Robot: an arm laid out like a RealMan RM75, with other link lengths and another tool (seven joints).
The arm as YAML. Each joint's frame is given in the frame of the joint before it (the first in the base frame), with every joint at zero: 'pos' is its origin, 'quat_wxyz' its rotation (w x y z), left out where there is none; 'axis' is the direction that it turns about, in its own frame. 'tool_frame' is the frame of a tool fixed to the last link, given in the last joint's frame.
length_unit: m
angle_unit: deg
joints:
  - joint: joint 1
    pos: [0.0, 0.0, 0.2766]
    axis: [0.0, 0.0, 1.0]
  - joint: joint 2
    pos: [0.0, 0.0, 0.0]
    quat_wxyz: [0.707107, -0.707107, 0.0, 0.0]
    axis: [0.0, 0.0, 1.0]
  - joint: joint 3
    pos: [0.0, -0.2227, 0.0]
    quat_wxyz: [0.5, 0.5, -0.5, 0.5]
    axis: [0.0, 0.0, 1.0]
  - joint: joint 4
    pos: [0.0, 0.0, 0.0]
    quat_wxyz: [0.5, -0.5, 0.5, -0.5]
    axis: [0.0, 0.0, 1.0]
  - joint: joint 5
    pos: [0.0, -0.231, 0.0]
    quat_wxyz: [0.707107, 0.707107, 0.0, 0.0]
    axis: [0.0, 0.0, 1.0]
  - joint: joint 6
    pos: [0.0, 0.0, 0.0]
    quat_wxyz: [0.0, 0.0, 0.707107, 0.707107]
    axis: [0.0, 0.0, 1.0]
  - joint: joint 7
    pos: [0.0, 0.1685, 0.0]
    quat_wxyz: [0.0, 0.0, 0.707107, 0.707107]
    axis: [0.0, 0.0, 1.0]
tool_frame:
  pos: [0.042, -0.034, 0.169]
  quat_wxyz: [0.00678, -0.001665, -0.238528, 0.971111]
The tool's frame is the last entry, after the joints.
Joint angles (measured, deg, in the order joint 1, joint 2, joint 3, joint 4, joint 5, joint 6, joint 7), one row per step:
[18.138 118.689 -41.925 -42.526 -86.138 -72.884 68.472]
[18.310 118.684 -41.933 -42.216 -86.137 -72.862 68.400]
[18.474 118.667 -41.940 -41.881 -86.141 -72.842 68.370]
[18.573 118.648 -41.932 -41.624 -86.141 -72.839 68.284]
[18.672 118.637 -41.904 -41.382 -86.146 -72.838 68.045]
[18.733 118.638 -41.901 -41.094 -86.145 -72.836 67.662]
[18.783 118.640 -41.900 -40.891 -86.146 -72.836 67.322]
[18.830 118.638 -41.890 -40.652 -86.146 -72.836 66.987]
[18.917 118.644 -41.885 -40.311 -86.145 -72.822 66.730]
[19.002 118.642 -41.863 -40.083 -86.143 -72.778 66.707]
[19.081 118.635 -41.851 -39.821 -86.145 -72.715 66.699]
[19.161 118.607 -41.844 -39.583 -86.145 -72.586 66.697]
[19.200 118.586 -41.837 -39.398 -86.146 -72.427 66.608]
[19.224 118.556 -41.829 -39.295 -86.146 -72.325 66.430]
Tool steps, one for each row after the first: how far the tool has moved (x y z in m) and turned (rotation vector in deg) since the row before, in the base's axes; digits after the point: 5 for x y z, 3 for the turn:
[-0.00050 0.00017 -0.00155 -0.137 0.116 0.010]
[-0.00030 0.00005 -0.00164 -0.165 0.151 -0.032]
[0.00000 -0.00006 -0.00109 -0.096 0.069 -0.016]
[-0.00001 0.00005 -0.00086 -0.027 -0.053 0.058]
[0.00032 -0.00023 -0.00120 -0.023 -0.133 0.075]
[0.00015 -0.00010 -0.00082 0.004 -0.150 0.096]
[0.00032 -0.00019 -0.00093 -0.008 -0.125 0.066]
[0.00027 -0.00028 -0.00159 -0.090 0.001 -0.001]
[0.00020 -0.00002 -0.00097 -0.078 0.109 -0.085]
[0.00045 -0.00012 -0.00117 -0.104 0.124 -0.130]
[0.00079 0.00011 -0.00080 -0.063 0.071 -0.171]
[0.00114 0.00013 -0.00046 0.004 -0.035 -0.164]
[0.00078 0.00021 0.00003 0.060 -0.144 -0.039]

